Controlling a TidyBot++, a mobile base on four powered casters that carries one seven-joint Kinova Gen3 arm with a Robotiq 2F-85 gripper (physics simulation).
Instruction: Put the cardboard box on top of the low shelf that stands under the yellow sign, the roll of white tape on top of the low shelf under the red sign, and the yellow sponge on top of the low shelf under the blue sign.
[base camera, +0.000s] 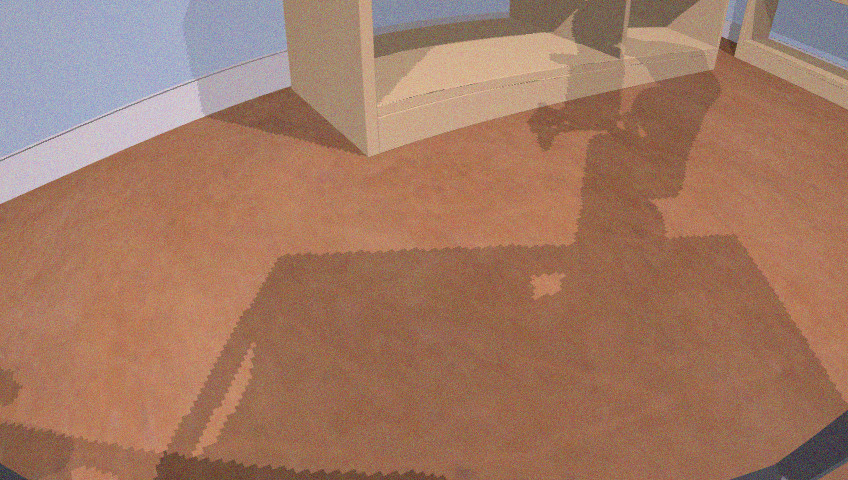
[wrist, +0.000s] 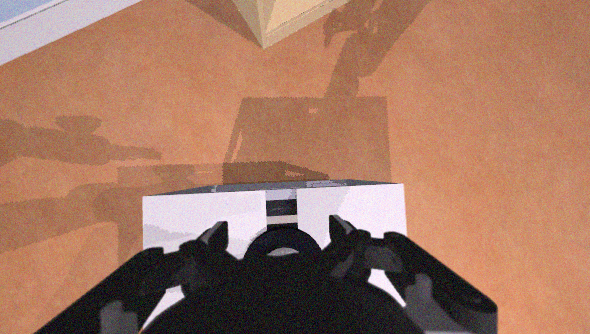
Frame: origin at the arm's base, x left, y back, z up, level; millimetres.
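Where they show: gripper, fingertip midpoint: (wrist: 279, 228).
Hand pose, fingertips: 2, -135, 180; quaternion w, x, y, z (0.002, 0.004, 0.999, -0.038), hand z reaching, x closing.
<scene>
After its pixels a point has its place, as x, y, z.
My gripper (wrist: 279, 228) @(2, -135, 180) is open, with nothing between its fingers. It shows at the bottom of the wrist view, above the white front of my own base. A light wooden low shelf (base camera: 333, 77) @(105, -790, -298) (wrist: 254, 17) @(68, -727, -280) stands ahead. The base camera view shows its left side panel and its open lower compartments. Its top lies outside that view, and a front corner shows at the top of the wrist view. The cardboard box, the roll of white tape, the yellow sponge and the coloured signs do not show in either view.
A second wooden unit (base camera: 791, 68) @(-1405, -1331, -345) stands at the right edge of the base camera view. A blue wall (base camera: 95, 65) @(601, -850, -204) with a pale skirting board (base camera: 142, 104) @(530, -875, -317) (wrist: 55, 32) @(792, -728, -375) runs along the left, behind the shelf. Shadows of the arm and base fall across the brown floor (base camera: 148, 267) @(336, -480, -396) (wrist: 475, 125) @(-875, -360, -396).
</scene>
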